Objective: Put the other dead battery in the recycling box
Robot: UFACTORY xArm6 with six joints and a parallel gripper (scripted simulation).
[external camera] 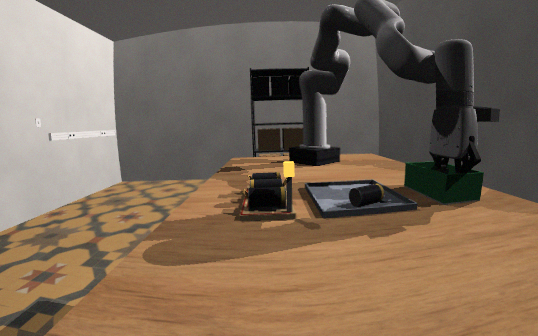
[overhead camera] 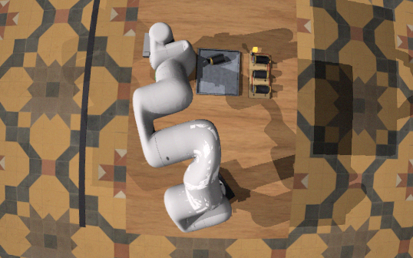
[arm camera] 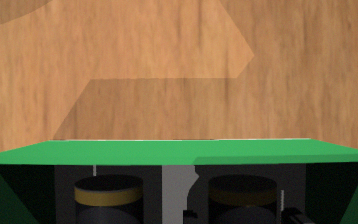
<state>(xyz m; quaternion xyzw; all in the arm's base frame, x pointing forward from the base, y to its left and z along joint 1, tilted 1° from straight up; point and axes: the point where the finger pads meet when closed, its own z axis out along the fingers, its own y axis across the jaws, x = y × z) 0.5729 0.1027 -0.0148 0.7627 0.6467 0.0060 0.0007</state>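
Now: the green recycling box 30 mm behind my hand and 20 mm below it. From my hand the other things lie so: grey tray: 80 mm behind, 200 mm to the right, 30 mm below.
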